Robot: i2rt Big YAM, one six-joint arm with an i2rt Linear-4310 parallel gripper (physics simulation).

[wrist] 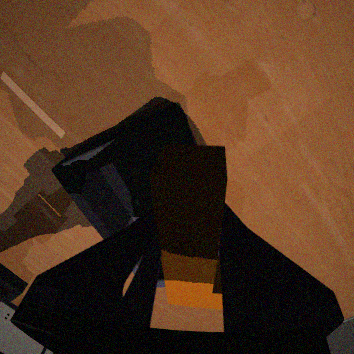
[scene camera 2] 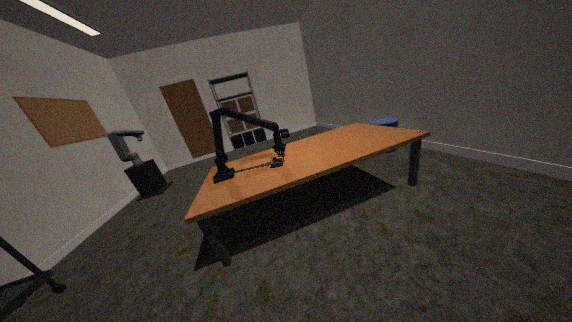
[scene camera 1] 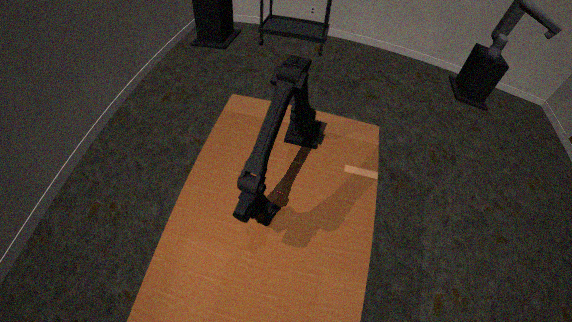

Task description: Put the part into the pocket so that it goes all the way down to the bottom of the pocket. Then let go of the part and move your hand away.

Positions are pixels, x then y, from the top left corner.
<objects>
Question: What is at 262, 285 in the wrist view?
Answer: My gripper.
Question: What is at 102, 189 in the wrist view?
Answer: A pocket fixture.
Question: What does my gripper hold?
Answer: An orange part.
</objects>
